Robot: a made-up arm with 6 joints.
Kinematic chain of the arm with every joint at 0, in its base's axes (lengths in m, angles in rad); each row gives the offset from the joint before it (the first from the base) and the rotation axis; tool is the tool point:
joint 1: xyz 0 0 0.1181 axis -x
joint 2: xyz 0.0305 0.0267 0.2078 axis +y
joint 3: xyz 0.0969 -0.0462 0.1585 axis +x
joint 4: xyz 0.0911 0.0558 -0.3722 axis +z
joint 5: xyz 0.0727 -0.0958 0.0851 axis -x
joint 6: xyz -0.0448 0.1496 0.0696 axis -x
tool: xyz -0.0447 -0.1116 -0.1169
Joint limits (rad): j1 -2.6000..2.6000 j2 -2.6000..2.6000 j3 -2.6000..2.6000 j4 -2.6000..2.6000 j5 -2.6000..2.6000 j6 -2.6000..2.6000
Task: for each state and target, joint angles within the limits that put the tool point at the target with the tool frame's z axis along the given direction. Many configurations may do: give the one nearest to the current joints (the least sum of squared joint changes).
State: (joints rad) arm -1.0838 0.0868 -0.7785 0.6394 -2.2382 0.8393
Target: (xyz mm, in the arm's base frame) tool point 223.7 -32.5 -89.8 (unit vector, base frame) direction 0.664 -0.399 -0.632
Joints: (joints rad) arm -1.3196 0.3468 -0.3286 0.5903 -2.2908 0.9094
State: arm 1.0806 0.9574 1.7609 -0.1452 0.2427 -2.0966
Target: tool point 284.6 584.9 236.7 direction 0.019 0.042 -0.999
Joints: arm 1.2601 0.2878 1.8400 0.1863 -0.1055 -2.5064
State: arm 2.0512 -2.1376 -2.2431 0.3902 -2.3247 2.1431
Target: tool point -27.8 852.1 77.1 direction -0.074 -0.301 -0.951
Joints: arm 2.1236 -1.1450 -1.5200 1.0153 -2.4642 2.2377
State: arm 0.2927 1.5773 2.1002 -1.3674 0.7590 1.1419
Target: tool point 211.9 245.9 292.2 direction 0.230 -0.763 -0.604
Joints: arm -0.2001 1.5173 1.4578 -1.3384 0.1427 0.3403
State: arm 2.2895 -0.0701 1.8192 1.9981 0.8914 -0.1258
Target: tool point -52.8 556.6 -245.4 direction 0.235 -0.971 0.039
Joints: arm 1.8175 -0.8100 1.8498 2.5862 1.0866 0.4484
